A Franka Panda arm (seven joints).
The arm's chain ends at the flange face. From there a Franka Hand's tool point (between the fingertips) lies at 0.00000 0.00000 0.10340 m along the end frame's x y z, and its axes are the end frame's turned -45 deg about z.
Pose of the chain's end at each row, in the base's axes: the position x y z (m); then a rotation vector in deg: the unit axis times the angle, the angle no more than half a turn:
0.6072, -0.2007, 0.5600, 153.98, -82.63, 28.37
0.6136, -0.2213, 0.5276, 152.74, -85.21, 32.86
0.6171, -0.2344, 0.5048, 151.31, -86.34, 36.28
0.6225, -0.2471, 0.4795, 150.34, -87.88, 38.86
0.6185, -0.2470, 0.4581, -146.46, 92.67, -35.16
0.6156, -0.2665, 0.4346, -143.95, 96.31, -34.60
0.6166, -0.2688, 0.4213, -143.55, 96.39, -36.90
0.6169, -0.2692, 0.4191, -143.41, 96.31, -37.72
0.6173, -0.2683, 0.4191, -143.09, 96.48, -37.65
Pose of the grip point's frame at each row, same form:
0.6335, -0.2208, 0.4620, 167.74, -16.80, 23.60
0.6446, -0.2427, 0.4313, 166.56, -19.44, 27.95
0.6511, -0.2580, 0.4101, 165.00, -20.87, 30.84
0.6590, -0.2717, 0.3859, 164.13, -22.51, 33.26
0.6555, -0.2638, 0.3630, 168.37, -29.15, 33.86
0.6519, -0.2836, 0.3393, 167.96, -33.51, 33.58
0.6548, -0.2876, 0.3271, 166.81, -33.58, 35.41
0.6558, -0.2886, 0.3253, 166.45, -33.51, 36.10
0.6563, -0.2874, 0.3253, 166.54, -33.85, 36.21

